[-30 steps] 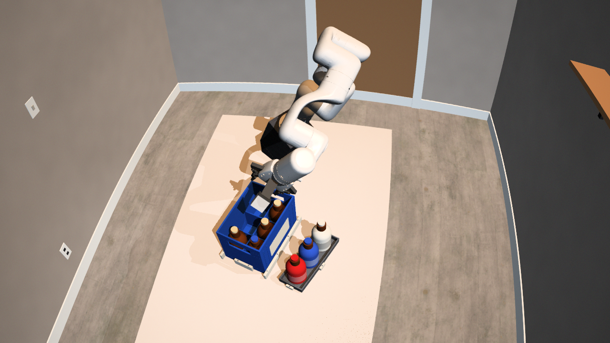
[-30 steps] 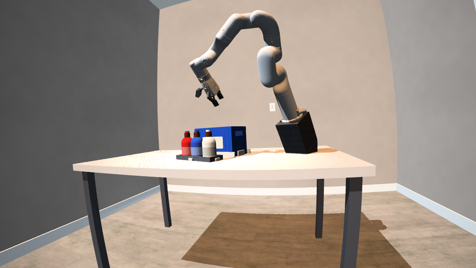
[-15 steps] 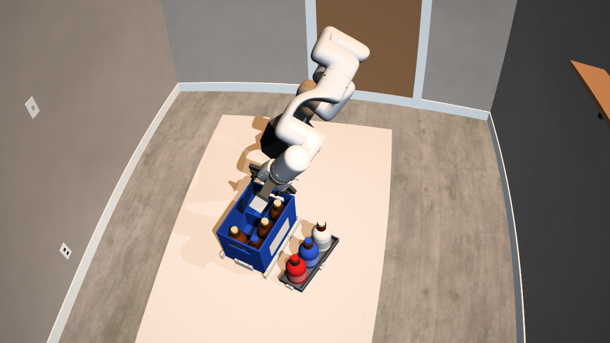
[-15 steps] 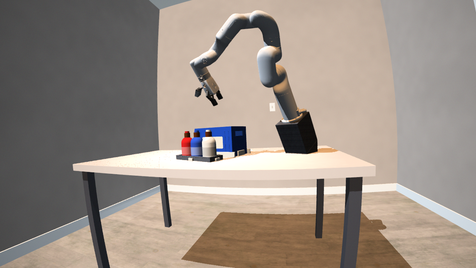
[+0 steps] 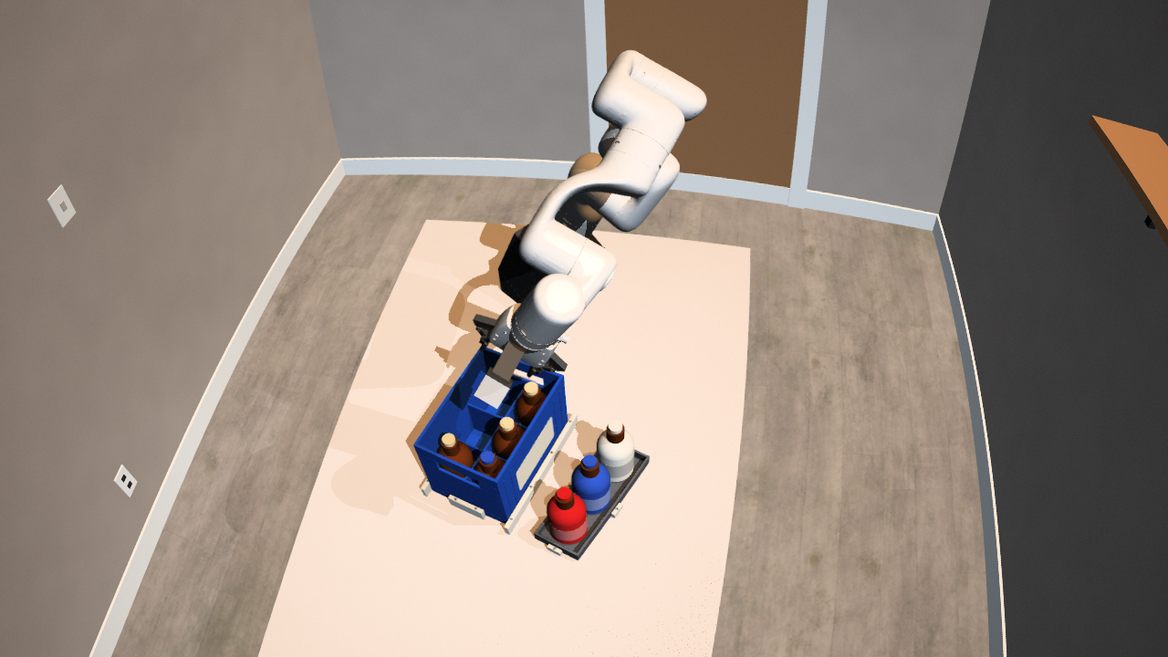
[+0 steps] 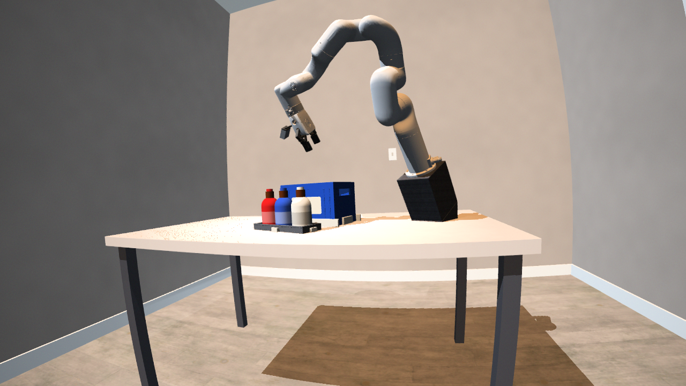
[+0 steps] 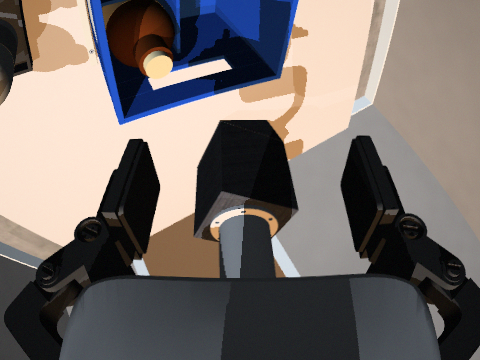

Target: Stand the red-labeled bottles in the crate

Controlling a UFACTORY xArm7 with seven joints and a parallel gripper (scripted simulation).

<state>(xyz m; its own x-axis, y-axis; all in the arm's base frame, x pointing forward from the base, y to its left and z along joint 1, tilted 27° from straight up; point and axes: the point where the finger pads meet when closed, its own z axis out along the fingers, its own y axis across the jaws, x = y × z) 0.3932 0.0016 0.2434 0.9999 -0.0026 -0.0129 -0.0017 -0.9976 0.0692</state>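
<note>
Right now the red-labeled bottle is 260 mm below my hand, 140 mm to the left of it and 120 mm ahead of it. The rest, counted from my hand: white-labeled bottle: 260 mm below, 170 mm to the left, 50 mm behind; blue-labeled bottle: 260 mm below, 160 mm to the left, 40 mm ahead; blue crate: 260 mm below, 60 mm to the right, 20 mm ahead.
</note>
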